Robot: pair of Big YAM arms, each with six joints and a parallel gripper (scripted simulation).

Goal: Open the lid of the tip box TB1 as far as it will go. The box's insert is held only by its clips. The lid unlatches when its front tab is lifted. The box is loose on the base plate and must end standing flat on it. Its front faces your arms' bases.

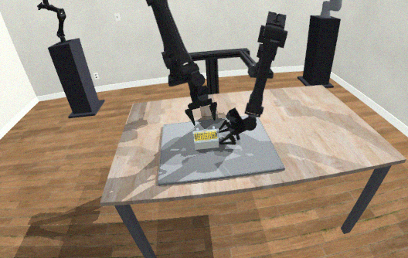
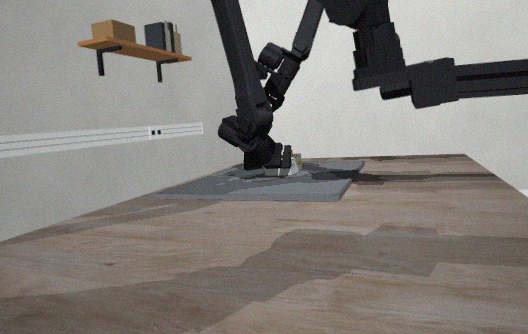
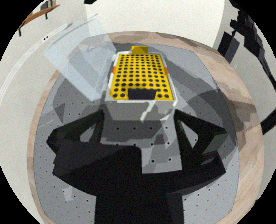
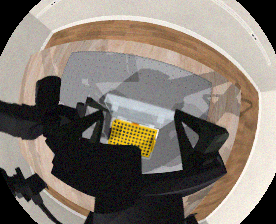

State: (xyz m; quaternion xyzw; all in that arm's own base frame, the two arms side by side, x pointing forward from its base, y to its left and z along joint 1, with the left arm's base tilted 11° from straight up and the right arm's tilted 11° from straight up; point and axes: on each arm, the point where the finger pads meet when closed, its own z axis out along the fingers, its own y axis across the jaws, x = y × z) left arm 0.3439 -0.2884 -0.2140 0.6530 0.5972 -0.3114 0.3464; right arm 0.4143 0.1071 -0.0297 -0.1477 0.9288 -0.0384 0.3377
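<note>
Right now my left hand is 1 cm short of the tip box TB1, 7 cm to the left of it and 3 cm below it. From my left hand the other things lie so: clear lid (6 cm ahead, 7 cm to the right, 6 cm above).
Right now the clear lid is 8 cm below my right hand. From my right hand the other things lie so: tip box TB1 (5 cm behind, 12 cm below).
</note>
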